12 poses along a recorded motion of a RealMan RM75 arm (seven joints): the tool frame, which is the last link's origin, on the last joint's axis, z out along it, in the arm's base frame.
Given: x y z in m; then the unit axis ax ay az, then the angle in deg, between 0 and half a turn.
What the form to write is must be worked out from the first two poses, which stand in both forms.
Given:
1: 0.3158 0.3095 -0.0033 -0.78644 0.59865 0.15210 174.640
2: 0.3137 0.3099 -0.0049 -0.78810 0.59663 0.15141 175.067
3: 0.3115 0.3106 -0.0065 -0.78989 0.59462 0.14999 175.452
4: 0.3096 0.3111 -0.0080 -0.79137 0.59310 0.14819 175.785
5: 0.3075 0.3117 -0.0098 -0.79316 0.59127 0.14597 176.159
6: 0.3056 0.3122 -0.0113 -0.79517 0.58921 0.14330 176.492
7: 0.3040 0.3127 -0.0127 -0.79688 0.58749 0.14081 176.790
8: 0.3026 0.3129 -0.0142 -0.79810 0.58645 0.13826 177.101
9: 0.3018 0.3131 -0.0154 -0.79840 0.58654 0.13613 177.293
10: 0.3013 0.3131 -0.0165 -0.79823 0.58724 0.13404 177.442
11: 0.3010 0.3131 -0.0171 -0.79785 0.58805 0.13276 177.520
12: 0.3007 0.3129 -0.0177 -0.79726 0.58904 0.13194 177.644
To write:
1: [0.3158 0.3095 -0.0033], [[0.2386 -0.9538 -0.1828], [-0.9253 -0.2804 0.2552], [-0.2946 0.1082 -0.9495]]
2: [0.3137 0.3099 -0.0049], [[0.2436 -0.9517 -0.1869], [-0.9257 -0.2857 0.2481], [-0.2895 0.1126 -0.9505]]
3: [0.3115 0.3106 -0.0065], [[0.2490 -0.9498 -0.1894], [-0.9260 -0.2908 0.2407], [-0.2837 0.1155 -0.9519]]
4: [0.3096 0.3111 -0.0080], [[0.2536 -0.9484 -0.1906], [-0.9266 -0.2947 0.2337], [-0.2778 0.1174 -0.9534]]
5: [0.3075 0.3117 -0.0098], [[0.2590 -0.9467 -0.1917], [-0.9271 -0.2993 0.2256], [-0.2709 0.1193 -0.9552]]
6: [0.3056 0.3122 -0.0113], [[0.2653 -0.9449 -0.1916], [-0.9274 -0.3044 0.2174], [-0.2637 0.1201 -0.9571]]
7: [0.3040 0.3127 -0.0127], [[0.2706 -0.9435 -0.1913], [-0.9277 -0.3087 0.2099], [-0.2571 0.1207 -0.9588]]
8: [0.3026 0.3129 -0.0142], [[0.2744 -0.9425 -0.1909], [-0.9285 -0.3113 0.2024], [-0.2502 0.1217 -0.9605]]
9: [0.3018 0.3131 -0.0154], [[0.2753 -0.9425 -0.1895], [-0.9296 -0.3112 0.1973], [-0.2450 0.1219 -0.9618]]
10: [0.3013 0.3131 -0.0165], [[0.2747 -0.9430 -0.1877], [-0.9311 -0.3096 0.1930], [-0.2401 0.1217 -0.9631]]
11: [0.3010 0.3131 -0.0171], [[0.2735 -0.9437 -0.1863], [-0.9322 -0.3078 0.1906], [-0.2372 0.1215 -0.9638]]
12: [0.3007 0.3129 -0.0177], [[0.2716 -0.9443 -0.1861], [-0.9334 -0.3055 0.1881], [-0.2345 0.1226 -0.9644]]
